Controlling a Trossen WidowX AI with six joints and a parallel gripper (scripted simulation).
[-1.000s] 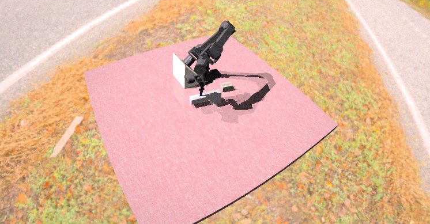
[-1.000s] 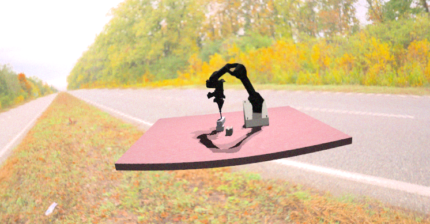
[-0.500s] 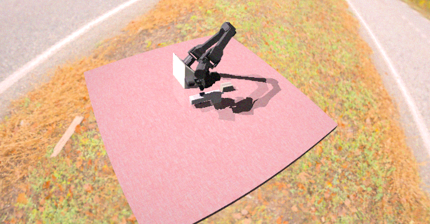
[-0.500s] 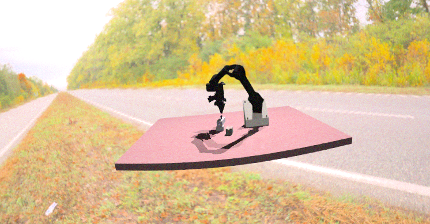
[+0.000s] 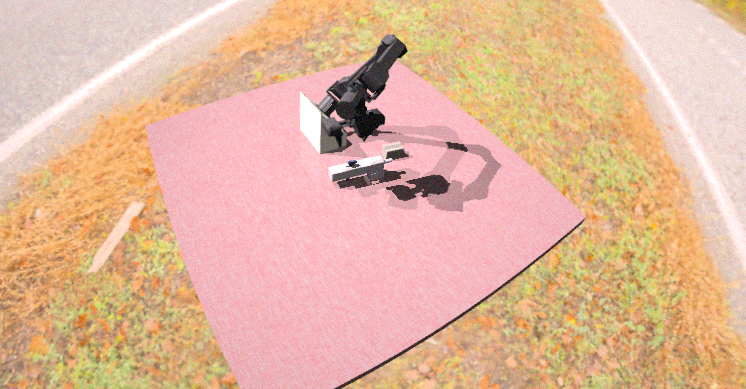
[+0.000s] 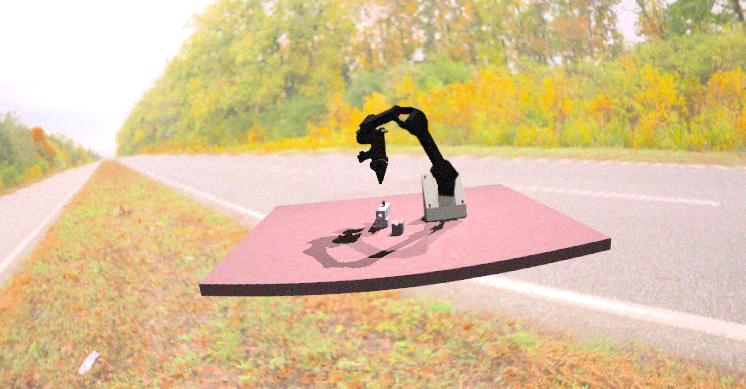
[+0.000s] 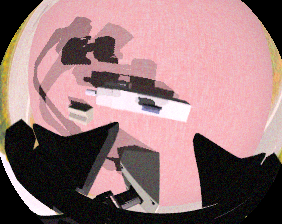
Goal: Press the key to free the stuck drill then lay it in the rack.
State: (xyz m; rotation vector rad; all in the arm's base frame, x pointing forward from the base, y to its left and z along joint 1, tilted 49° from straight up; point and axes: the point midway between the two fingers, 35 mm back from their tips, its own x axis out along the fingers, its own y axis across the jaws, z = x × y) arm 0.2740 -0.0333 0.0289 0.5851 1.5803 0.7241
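Now: the drill 110 mm below my gripper tip and 90 mm to the left of it. The rest, counted from my gripper tip: light grey block: 120 mm below, 30 mm to the left; then grey rack: 200 mm to the left, 140 mm below, 70 mm behind; then blue key: 110 mm below, 10 mm to the left.
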